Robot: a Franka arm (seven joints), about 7 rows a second.
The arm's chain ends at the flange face. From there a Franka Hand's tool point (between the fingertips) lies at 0.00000 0.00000 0.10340 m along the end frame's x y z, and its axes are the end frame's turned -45 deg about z.
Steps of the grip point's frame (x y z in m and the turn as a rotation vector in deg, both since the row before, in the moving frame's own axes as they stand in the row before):
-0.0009 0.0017 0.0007 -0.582 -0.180 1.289
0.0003 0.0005 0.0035 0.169 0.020 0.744
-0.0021 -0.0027 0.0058 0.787 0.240 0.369
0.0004 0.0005 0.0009 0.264 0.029 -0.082
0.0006 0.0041 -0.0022 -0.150 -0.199 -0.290
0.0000 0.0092 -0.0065 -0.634 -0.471 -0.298
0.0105 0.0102 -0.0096 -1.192 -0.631 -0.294
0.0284 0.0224 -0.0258 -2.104 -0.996 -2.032
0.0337 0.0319 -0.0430 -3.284 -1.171 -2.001
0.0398 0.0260 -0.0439 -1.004 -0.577 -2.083
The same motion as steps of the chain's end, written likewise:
0.0001 0.0009 0.0007 -0.539 0.284 1.289
0.0008 0.0004 0.0035 0.134 -0.105 0.744
-0.0027 0.0009 0.0058 0.726 -0.387 0.369
0.0009 0.0004 0.0009 0.207 -0.166 -0.082
0.0034 0.0020 -0.0022 -0.247 -0.035 -0.290
0.0063 0.0051 -0.0065 -0.781 0.115 -0.298
0.0139 -0.0025 -0.0096 -1.289 0.397 -0.294
0.0344 -0.0082 -0.0257 -2.192 0.783 -2.032
0.0436 -0.0069 -0.0428 -3.150 1.494 -2.001
0.0459 -0.0118 -0.0439 -1.118 0.302 -2.083

